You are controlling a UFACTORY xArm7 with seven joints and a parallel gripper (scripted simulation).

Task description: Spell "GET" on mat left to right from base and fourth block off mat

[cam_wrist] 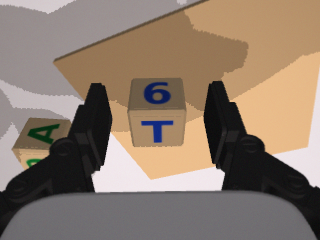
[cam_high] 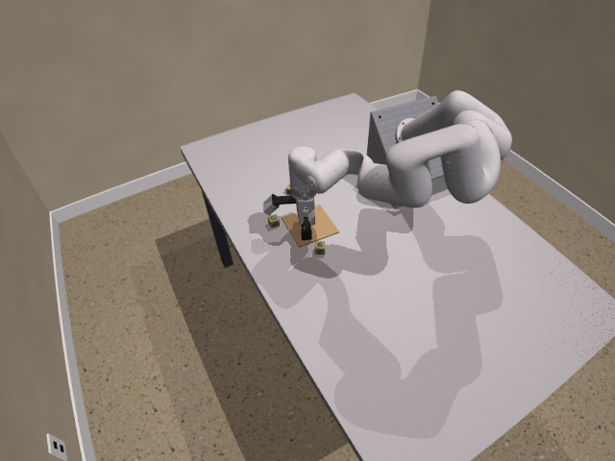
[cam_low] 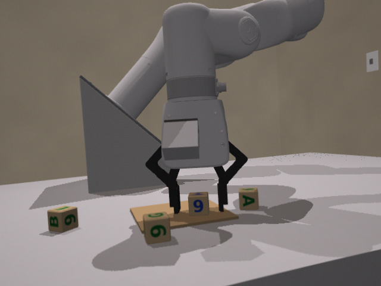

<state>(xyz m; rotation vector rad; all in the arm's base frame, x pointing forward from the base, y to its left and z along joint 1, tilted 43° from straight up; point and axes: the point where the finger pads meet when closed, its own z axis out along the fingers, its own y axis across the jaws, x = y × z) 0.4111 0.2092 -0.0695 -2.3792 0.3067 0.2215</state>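
Now: the tan mat 3 cm to the right of my hand, 2 cm below it and 2 cm behind it. The rest, counted from my hand: wooden block 8 cm ahead, 7 cm to the right, 1 cm below.
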